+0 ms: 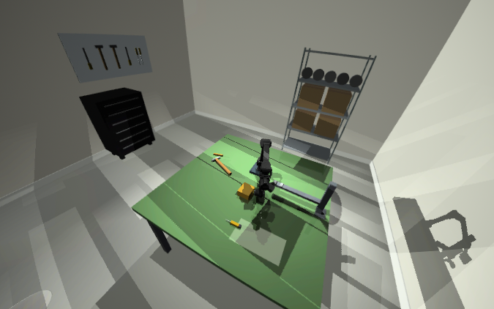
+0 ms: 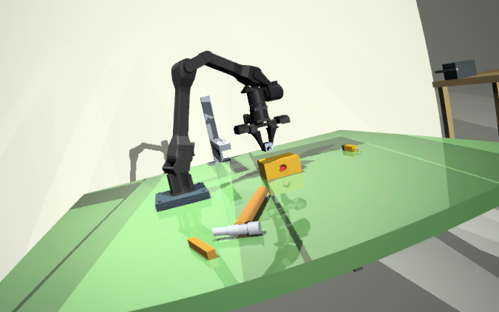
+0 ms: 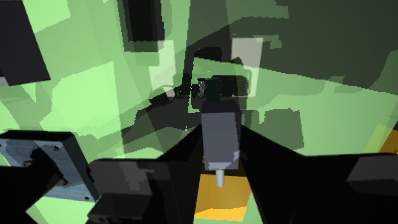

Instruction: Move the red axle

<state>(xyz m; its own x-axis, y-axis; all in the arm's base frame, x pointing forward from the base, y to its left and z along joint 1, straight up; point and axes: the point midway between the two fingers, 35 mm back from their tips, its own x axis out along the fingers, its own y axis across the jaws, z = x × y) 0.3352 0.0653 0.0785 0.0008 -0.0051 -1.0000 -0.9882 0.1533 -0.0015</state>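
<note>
Now: the orange beam 12 cm to the right of my gripper tip, 4 cm below it and 3 cm behind it. Round my gripper tip: small wooden block (54 cm to the right, 43 cm behind, 6 cm below); small grey block (2 cm to the right, 1 cm above); screwdriver (26 cm ahead, 13 cm to the right, 6 cm below).
</note>
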